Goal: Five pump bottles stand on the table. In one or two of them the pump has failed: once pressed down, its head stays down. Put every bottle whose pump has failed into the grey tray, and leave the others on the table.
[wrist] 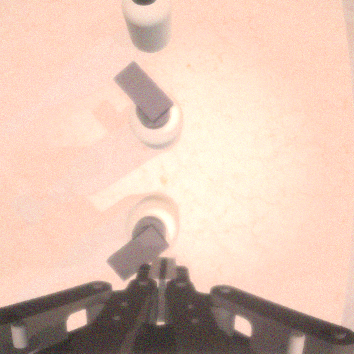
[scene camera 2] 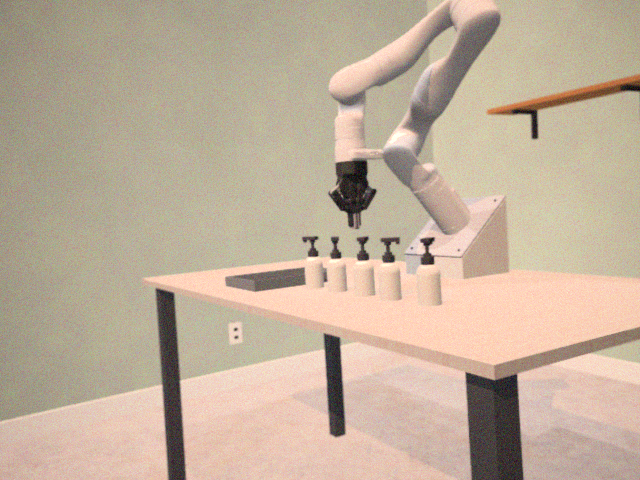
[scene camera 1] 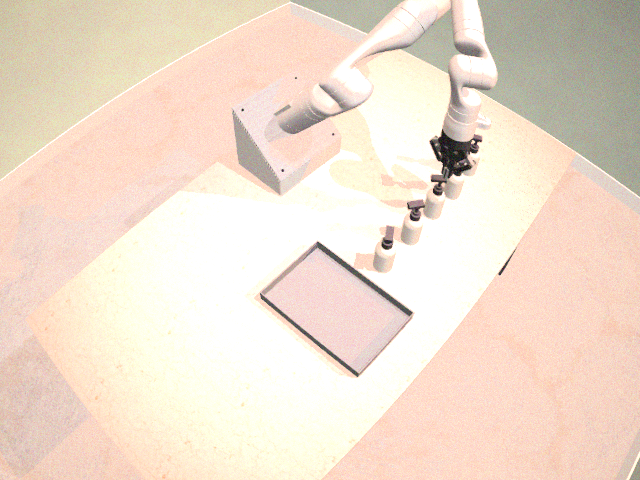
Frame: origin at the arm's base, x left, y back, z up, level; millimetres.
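Seen in the pictures: gripper, fingertip midpoint: (wrist: 163, 271) (scene camera 2: 354, 229) (scene camera 1: 446, 176); arm's base, link origin: (scene camera 2: 456, 224) (scene camera 1: 291, 118).
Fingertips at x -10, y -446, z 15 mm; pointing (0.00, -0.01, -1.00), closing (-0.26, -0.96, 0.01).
Note:
Pixels of each thing's top centre, then the offset from my fingertips to it. Level surfaces: height alone.
- middle bottle, top centre: (wrist: 143, 249) (scene camera 2: 362, 237) (scene camera 1: 441, 177) dy +12, dx +11, dz -21 mm
- second bottle, top centre: (scene camera 1: 418, 203) (scene camera 2: 334, 237) dy +36, dx -99, dz -21 mm
- nearest bottle, top centre: (scene camera 1: 389, 230) (scene camera 2: 311, 236) dy +64, dx -209, dz -21 mm
- fourth bottle, top centre: (wrist: 148, 95) (scene camera 2: 387, 237) (scene camera 1: 461, 158) dy -15, dx +108, dz -21 mm
- end bottle, top centre: (scene camera 2: 426, 238) (scene camera 1: 477, 136) dy -33, dx +222, dz -21 mm
- grey tray, top centre: (scene camera 1: 337, 303) (scene camera 2: 285, 272) dy +108, dx -373, dz -131 mm
- table, surface height: dz -161 mm
Five cream pump bottles with dark heads stand upright in a row. My gripper (scene camera 1: 445, 174) (scene camera 2: 354, 226) (wrist: 163, 271) is shut and empty, a little above the middle bottle (scene camera 1: 434, 206) (scene camera 2: 363, 280) (wrist: 170, 220). Towards the tray stand the second bottle (scene camera 1: 411, 232) (scene camera 2: 337, 276) and the nearest bottle (scene camera 1: 383, 259) (scene camera 2: 313, 273). On the other side stand the fourth bottle (scene camera 1: 454, 188) (scene camera 2: 389, 283) (wrist: 167, 135) and the end bottle (scene camera 1: 471, 164) (scene camera 2: 429, 286) (wrist: 150, 32). All five heads look raised in scene camera 2. The grey tray (scene camera 1: 333, 310) (scene camera 2: 242, 283) is empty.
The arm's sloped grey base (scene camera 1: 258, 155) (scene camera 2: 485, 242) stands behind the row. The table (scene camera 1: 206, 361) (scene camera 2: 542, 304) has its long front edge to the right of the row in scene camera 1. A wooden shelf (scene camera 2: 568, 98) is on the wall.

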